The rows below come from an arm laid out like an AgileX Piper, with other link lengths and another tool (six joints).
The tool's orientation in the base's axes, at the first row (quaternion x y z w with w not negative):
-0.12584, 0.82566, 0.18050, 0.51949
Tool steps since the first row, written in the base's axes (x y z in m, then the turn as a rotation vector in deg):
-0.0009, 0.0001, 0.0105, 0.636, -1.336, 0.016
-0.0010, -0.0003, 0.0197, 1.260, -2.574, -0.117
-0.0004, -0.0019, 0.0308, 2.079, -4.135, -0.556
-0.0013, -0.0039, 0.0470, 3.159, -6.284, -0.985
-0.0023, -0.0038, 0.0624, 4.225, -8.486, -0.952
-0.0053, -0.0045, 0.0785, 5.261, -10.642, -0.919
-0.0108, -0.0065, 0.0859, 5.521, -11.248, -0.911
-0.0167, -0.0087, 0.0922, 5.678, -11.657, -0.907
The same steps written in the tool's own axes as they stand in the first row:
-0.0091, 0.0022, -0.0048, -0.260, -1.455, -0.063
-0.0174, 0.0034, -0.0087, -0.382, -2.842, -0.034
-0.0276, 0.0036, -0.0133, -0.305, -4.650, 0.136
-0.0418, 0.0049, -0.0213, -0.337, -7.089, 0.261
-0.0553, 0.0079, -0.0282, -0.779, -9.494, 0.170
-0.0685, 0.0112, -0.0373, -1.209, -11.845, 0.074
-0.0728, 0.0128, -0.0455, -1.315, -12.494, 0.022
-0.0759, 0.0142, -0.0537, -1.378, -12.925, -0.027

